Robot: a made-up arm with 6 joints. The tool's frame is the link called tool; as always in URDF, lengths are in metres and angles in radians. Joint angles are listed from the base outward.
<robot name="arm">
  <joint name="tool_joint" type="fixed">
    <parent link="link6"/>
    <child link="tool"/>
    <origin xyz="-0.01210 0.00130 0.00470" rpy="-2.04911 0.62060 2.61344"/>
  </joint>
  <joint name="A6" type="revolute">
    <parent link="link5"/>
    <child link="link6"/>
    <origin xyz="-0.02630 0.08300 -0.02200" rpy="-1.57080 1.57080 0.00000"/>
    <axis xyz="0 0 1"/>
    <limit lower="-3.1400" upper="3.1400"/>
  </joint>
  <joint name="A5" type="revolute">
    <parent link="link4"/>
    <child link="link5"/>
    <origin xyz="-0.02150 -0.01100 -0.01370" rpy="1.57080 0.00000 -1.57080"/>
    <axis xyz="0 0 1"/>
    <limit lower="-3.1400" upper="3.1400"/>
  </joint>
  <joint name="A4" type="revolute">
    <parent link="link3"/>
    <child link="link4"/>
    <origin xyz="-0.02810 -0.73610 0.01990" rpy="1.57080 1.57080 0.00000"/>
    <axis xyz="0 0 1"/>
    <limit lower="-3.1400" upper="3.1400"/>
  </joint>
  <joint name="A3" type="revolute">
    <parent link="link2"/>
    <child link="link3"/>
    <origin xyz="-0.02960 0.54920 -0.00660" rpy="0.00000 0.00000 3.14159"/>
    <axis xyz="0 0 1"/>
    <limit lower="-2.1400" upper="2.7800"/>
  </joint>
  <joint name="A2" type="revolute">
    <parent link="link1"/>
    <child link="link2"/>
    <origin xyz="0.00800 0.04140 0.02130" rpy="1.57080 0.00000 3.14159"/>
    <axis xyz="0 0 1"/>
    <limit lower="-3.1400" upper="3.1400"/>
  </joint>
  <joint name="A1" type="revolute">
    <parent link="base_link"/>
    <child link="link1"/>
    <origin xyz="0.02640 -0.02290 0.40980" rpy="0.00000 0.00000 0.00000"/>
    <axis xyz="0 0 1"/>
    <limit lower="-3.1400" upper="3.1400"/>
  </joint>
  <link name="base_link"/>
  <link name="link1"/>
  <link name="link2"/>
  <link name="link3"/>
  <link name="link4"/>
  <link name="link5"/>
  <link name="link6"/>
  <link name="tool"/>
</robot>
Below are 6 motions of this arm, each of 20 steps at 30 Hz.
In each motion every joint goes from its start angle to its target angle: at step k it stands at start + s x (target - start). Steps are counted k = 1, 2, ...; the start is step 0. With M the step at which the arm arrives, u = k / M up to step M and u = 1 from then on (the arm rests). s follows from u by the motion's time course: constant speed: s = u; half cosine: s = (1 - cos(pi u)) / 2; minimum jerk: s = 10 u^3 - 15 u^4 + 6 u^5.
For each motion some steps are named. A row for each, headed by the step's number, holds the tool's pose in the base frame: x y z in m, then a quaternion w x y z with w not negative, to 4 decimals.
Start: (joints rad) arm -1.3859 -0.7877 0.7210 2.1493 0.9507 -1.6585
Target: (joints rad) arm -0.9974 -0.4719 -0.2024 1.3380 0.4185 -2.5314
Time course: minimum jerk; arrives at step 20
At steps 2, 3, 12, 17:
2: 0.0595 0.4748 1.5762 0.1059 -0.7919 0.3575 0.4836
3: 0.0557 0.4795 1.5780 0.1080 -0.7945 0.3658 0.4726
12: -0.1435 0.6081 1.5872 0.2189 -0.7966 0.5632 -0.0192
17: -0.2607 0.6311 1.5521 0.3040 -0.7203 0.5702 -0.2521

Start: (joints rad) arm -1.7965 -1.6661 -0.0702 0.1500 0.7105 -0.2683
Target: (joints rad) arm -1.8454 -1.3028 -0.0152 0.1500 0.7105 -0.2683
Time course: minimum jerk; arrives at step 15
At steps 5, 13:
5: 0.4066 1.2342 0.4294 0.1389 -0.8141 0.5512 -0.1184
13: 0.4376 1.1615 0.8256 0.2837 -0.7668 0.5719 -0.0667

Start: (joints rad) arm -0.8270 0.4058 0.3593 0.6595 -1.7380 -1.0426
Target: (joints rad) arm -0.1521 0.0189 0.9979 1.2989 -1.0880 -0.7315
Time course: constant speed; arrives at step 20
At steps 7, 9, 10, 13, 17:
7: 0.5967 -0.4249 1.5256 0.7283 -0.6728 -0.0975 -0.0865
9: 0.6234 -0.3877 1.5176 0.7430 -0.6543 -0.1399 -0.0171
10: 0.6358 -0.3681 1.5129 0.7481 -0.6435 -0.1614 0.0175
13: 0.6682 -0.3054 1.4963 0.7545 -0.6040 -0.2270 0.1197
17: 0.6989 -0.2138 1.4687 0.7431 -0.5356 -0.3142 0.2495

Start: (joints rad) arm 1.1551 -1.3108 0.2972 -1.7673 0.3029 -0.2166
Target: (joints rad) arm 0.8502 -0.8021 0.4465 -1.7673 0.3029 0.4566
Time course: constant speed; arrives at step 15
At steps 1, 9, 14, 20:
1: -0.4814 -1.0893 1.0483 0.7900 -0.5151 -0.2026 0.2637
9: -0.5052 -0.7776 1.3866 0.6714 -0.6470 -0.2130 0.2919
14: -0.4457 -0.5575 1.5482 0.5943 -0.6993 -0.2095 0.3374
20: -0.4268 -0.5132 1.5752 0.5795 -0.7066 -0.2082 0.3487

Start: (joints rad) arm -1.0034 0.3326 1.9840 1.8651 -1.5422 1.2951
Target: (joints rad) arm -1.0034 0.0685 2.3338 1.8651 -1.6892 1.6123
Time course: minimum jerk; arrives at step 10
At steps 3, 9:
3: 0.3843 -0.6602 0.4430 0.4964 -0.6576 -0.4178 -0.3829
9: 0.2959 -0.5219 0.4402 0.4126 -0.7374 -0.4013 -0.3536

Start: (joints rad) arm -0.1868 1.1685 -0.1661 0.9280 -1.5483 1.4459
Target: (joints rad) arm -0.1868 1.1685 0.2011 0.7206 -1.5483 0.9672
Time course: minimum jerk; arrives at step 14
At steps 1, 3, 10, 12, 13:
1: 1.1033 -0.2494 1.0909 0.1385 0.5128 0.8443 -0.0706
3: 1.1140 -0.2504 1.0780 0.1151 0.5214 0.8415 -0.0818
10: 1.2196 -0.2559 0.9066 0.1491 -0.5997 -0.7548 0.2201
12: 1.2320 -0.2559 0.8774 0.1863 -0.6077 -0.7331 0.2418
13: 1.2339 -0.2558 0.8726 0.1923 -0.6089 -0.7294 0.2454

